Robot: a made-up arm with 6 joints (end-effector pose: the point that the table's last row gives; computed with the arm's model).
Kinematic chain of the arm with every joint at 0, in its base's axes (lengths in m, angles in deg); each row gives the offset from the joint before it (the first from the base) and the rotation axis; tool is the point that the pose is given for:
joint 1: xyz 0 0 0.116 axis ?
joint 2: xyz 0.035 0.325 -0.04 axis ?
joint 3: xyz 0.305 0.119 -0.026 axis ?
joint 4: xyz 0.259 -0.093 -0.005 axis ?
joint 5: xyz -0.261 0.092 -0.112 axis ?
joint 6: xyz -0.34 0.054 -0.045 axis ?
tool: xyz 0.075 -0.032 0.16
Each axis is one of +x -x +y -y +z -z.
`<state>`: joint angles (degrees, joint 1 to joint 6).
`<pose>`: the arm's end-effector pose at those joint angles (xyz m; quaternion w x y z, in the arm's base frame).
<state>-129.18 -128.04 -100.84 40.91 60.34 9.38</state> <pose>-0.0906 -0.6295 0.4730 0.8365 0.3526 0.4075 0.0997</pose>
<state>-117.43 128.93 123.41 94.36 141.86 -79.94</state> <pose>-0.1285 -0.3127 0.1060 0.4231 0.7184 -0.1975 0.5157</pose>
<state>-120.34 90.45 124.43 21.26 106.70 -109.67</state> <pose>0.1839 -0.1514 -0.1530 0.4565 -0.3171 -0.4649 0.6891</pose>
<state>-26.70 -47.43 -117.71 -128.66 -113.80 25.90</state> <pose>0.4168 -0.0299 0.3227 0.0986 0.3998 0.1636 -0.8965</pose>
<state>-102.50 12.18 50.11 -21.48 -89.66 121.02</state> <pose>0.5145 -0.6757 0.2487 0.6750 -0.0181 0.2974 -0.6750</pose>
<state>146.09 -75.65 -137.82 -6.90 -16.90 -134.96</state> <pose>-0.8558 0.0766 0.1681 0.1740 0.0760 0.6526 0.7335</pose>
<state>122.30 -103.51 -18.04 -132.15 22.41 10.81</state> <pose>-0.4374 -0.2326 -0.0179 0.5078 0.0461 -0.3379 0.7911</pose>
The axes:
joint 1: +z
joint 2: -x
joint 3: +y
joint 4: +x
joint 5: -y
joint 6: -y

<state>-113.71 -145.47 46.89 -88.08 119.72 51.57</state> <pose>0.6525 -0.6290 -0.0454 0.4095 0.4713 0.7707 0.1269</pose>
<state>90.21 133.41 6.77 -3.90 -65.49 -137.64</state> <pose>-0.2691 0.0311 -0.0691 0.5689 -0.0801 0.4168 -0.7044</pose>
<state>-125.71 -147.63 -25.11 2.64 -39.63 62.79</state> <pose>0.1569 -0.0830 0.0807 0.2433 -0.3010 0.8375 0.3857</pose>
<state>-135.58 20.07 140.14 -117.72 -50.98 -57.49</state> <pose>-0.0181 -0.5044 0.2113 0.0187 -0.1398 -0.8780 -0.4573</pose>
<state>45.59 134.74 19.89 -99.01 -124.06 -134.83</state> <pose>0.1612 0.2176 0.0194 0.3936 0.7260 -0.1811 -0.5340</pose>
